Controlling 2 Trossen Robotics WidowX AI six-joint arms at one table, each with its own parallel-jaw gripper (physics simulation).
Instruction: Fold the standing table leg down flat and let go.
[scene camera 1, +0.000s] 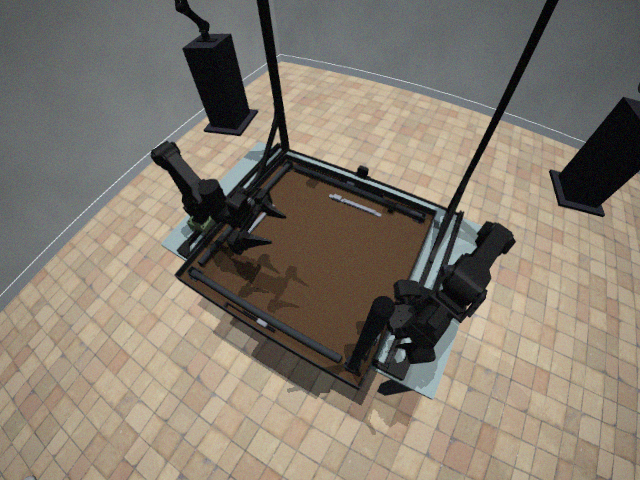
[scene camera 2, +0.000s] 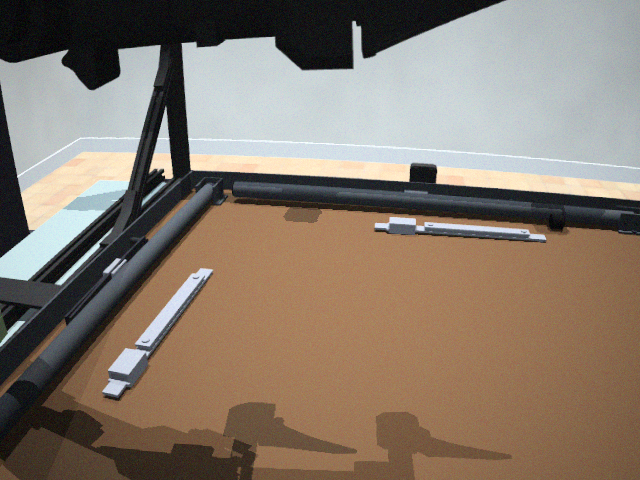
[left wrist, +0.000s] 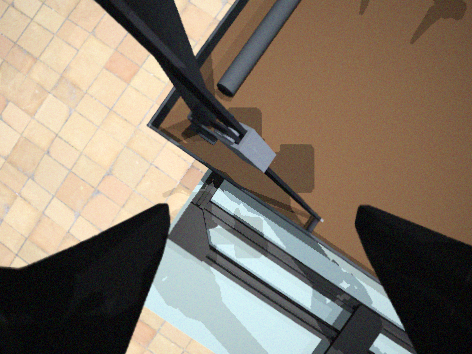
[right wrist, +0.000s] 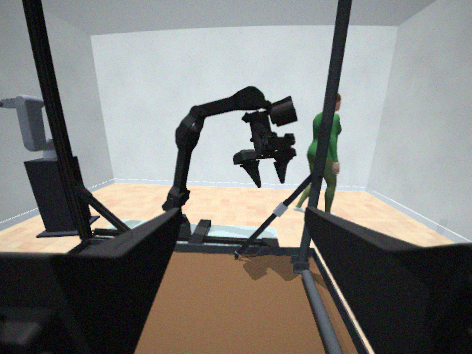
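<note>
The standing table leg (scene camera 1: 369, 330) (left wrist: 175, 55) (right wrist: 327, 120) rises upright from the table's corner, held by a slanting brace with a grey sleeve (left wrist: 256, 150) (right wrist: 280, 209). My left gripper (left wrist: 263, 214) (right wrist: 271, 185) is open and empty, pointing down, above the table's edge beside the leg; the leg and brace show beyond its fingertips in the left wrist view. In scene camera 1 it is beside the leg, with its fingers partly hidden. My right gripper (scene camera 1: 277, 228) (right wrist: 244, 213) is open and empty over the opposite side of the table. Its fingers do not show in scene camera 2.
Folded legs (scene camera 1: 264, 315) (scene camera 2: 320, 193) (left wrist: 257, 50) lie along the brown tabletop's (scene camera 1: 330, 258) rim. Silver struts (scene camera 1: 356, 204) (scene camera 2: 170, 310) lie inside them. Tall black posts (scene camera 1: 271, 77) (scene camera 1: 501, 116) (right wrist: 55, 120) stand at the back corners. A person in green (right wrist: 320, 135) stands beyond the table.
</note>
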